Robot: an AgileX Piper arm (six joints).
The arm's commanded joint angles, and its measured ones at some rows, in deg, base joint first. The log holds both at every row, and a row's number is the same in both.
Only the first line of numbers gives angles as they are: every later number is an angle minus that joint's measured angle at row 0.
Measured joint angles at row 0:
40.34, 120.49, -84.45, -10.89, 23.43, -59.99
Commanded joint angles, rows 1 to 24:
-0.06, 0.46, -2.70, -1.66, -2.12, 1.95
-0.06, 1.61, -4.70, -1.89, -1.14, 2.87
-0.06, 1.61, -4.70, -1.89, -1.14, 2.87
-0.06, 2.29, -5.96, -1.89, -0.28, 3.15
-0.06, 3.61, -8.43, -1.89, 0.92, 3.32
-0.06, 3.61, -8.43, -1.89, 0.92, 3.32
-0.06, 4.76, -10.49, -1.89, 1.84, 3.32
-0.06, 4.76, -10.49, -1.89, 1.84, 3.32
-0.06, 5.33, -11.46, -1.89, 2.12, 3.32
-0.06, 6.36, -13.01, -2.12, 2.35, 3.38
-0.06, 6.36, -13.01, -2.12, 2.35, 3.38
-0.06, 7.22, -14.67, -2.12, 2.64, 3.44
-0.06, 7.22, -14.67, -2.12, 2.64, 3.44
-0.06, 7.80, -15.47, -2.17, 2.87, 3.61
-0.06, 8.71, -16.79, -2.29, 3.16, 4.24
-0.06, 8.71, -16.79, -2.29, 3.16, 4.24
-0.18, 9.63, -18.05, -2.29, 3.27, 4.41
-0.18, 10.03, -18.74, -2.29, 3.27, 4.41
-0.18, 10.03, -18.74, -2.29, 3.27, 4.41
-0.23, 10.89, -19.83, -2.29, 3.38, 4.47
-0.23, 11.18, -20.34, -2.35, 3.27, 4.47
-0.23, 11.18, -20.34, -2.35, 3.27, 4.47
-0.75, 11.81, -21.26, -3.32, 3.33, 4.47
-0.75, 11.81, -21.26, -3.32, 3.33, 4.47
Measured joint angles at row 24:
-0.06, 11.92, -19.14, -1.72, 5.96, 3.84
